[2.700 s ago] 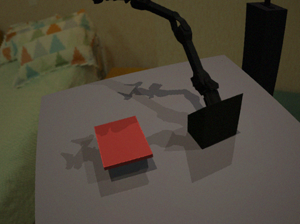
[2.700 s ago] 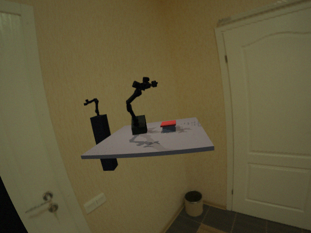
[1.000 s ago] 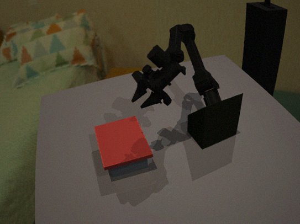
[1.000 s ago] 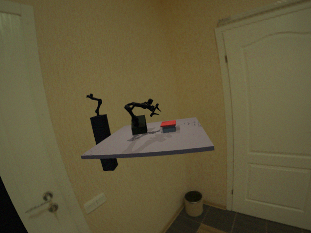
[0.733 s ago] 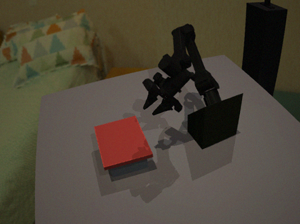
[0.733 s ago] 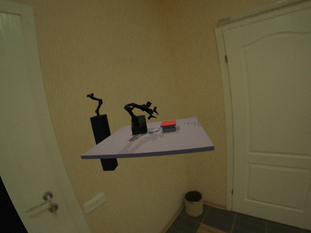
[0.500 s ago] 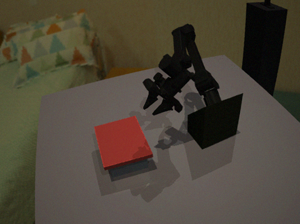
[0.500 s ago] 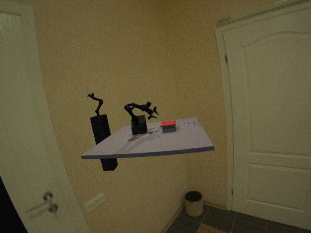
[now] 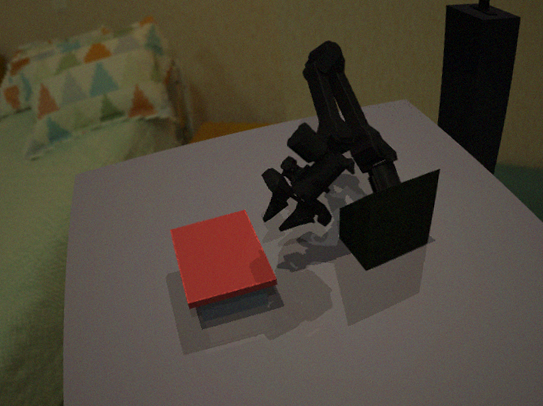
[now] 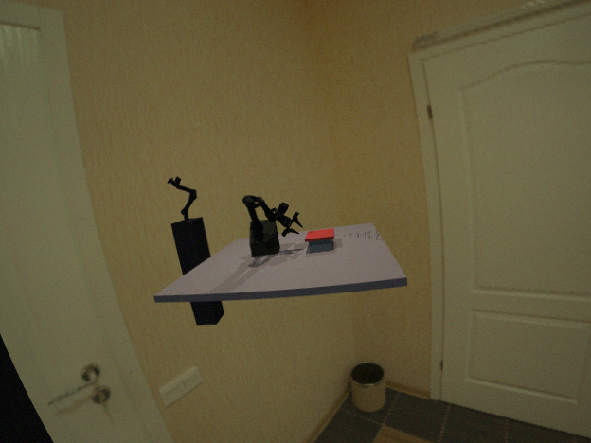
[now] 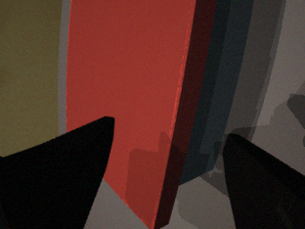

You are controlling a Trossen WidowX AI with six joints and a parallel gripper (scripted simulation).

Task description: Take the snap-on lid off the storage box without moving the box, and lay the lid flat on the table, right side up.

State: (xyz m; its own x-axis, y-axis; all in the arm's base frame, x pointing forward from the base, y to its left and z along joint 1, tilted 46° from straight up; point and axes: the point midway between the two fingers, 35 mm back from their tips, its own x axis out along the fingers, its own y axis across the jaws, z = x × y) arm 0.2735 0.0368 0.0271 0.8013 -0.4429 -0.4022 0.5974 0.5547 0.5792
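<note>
Now: gripper tip 130 mm short of the lid and 40 mm above it. Round my gripper tip: storage box 130 mm ahead, 90 mm below.
</note>
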